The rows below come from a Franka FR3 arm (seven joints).
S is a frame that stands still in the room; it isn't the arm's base.
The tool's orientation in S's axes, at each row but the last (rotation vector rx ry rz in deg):
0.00 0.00 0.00
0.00 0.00 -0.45
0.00 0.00 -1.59
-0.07 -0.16 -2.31
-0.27 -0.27 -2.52
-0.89 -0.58 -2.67
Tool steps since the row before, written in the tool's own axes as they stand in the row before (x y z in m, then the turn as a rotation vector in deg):
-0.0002 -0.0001 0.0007 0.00 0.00 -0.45
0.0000 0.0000 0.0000 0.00 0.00 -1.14
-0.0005 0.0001 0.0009 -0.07 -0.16 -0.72
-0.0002 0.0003 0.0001 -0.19 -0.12 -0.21
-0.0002 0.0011 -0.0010 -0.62 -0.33 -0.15
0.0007 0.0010 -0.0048 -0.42 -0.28 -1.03
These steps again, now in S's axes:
-0.0002 -0.0001 0.0007 0.00 0.00 -0.45
0.0000 0.0000 0.0000 0.00 0.00 -1.14
-0.0005 0.0001 0.0009 -0.07 -0.16 -0.72
-0.0002 0.0003 0.0001 -0.19 -0.11 -0.21
-0.0001 0.0011 -0.0010 -0.63 -0.30 -0.15
0.0008 0.0009 -0.0048 -0.42 -0.28 -1.03

